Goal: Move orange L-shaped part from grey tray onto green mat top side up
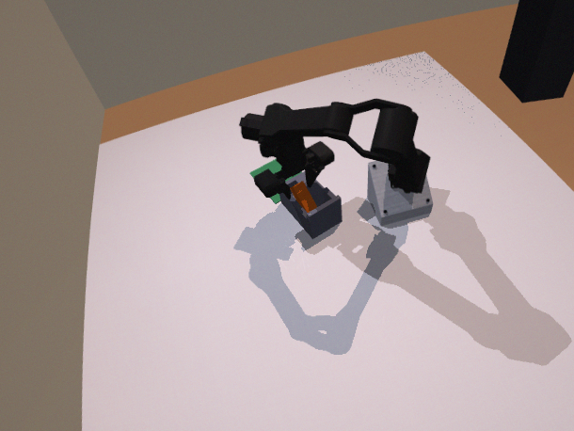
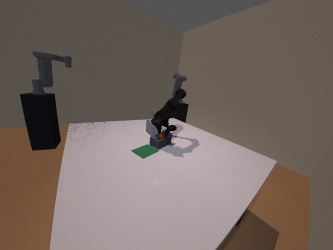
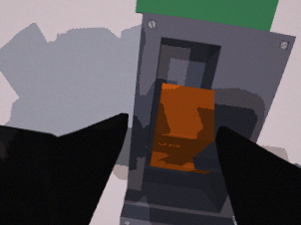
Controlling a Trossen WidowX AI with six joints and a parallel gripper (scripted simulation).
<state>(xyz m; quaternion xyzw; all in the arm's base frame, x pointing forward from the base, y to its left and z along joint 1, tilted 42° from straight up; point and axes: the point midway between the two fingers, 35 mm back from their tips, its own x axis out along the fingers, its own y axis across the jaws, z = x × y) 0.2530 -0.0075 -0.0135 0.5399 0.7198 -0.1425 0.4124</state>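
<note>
My gripper tip is 30 mm past the orange L-shaped part, 20 mm to the right of it and 40 mm above it. From my gripper tip the other things lie so: green mat: 50 mm ahead, 140 mm to the right, 90 mm below.
</note>
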